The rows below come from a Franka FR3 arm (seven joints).
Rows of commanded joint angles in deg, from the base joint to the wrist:
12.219, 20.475, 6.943, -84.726, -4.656, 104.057, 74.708
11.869, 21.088, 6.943, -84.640, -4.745, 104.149, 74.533
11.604, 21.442, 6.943, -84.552, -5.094, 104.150, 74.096
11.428, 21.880, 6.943, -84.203, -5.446, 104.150, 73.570
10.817, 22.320, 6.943, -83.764, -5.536, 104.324, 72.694
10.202, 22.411, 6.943, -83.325, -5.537, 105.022, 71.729
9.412, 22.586, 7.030, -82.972, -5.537, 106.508, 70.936
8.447, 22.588, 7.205, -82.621, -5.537, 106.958, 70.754
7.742, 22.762, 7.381, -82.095, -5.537, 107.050, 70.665
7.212, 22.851, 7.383, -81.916, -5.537, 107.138, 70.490
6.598, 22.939, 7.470, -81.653, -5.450, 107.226, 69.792
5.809, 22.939, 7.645, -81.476, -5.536, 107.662, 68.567
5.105, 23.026, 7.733, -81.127, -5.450, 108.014, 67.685
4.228, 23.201, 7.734, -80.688, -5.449, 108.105, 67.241
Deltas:
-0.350, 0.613, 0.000, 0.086, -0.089, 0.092, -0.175
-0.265, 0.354, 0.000, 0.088, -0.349, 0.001, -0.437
-0.176, 0.438, 0.000, 0.349, -0.352, 0.000, -0.526
-0.611, 0.440, 0.000, 0.439, -0.090, 0.174, -0.876
-0.615, 0.091, 0.000, 0.439, -0.001, 0.698, -0.965
-0.790, 0.175, 0.087, 0.353, 0.000, 1.486, -0.793
-0.965, 0.002, 0.175, 0.351, 0.000, 0.450, -0.182
-0.705, 0.174, 0.176, 0.526, 0.000, 0.092, -0.089
-0.530, 0.089, 0.002, 0.179, 0.000, 0.088, -0.175
-0.614, 0.088, 0.087, 0.263, 0.087, 0.088, -0.698
-0.789, 0.000, 0.175, 0.177, -0.086, 0.436, -1.225
-0.704, 0.087, 0.088, 0.349, 0.086, 0.352, -0.882
-0.877, 0.175, 0.001, 0.439, 0.001, 0.091, -0.444

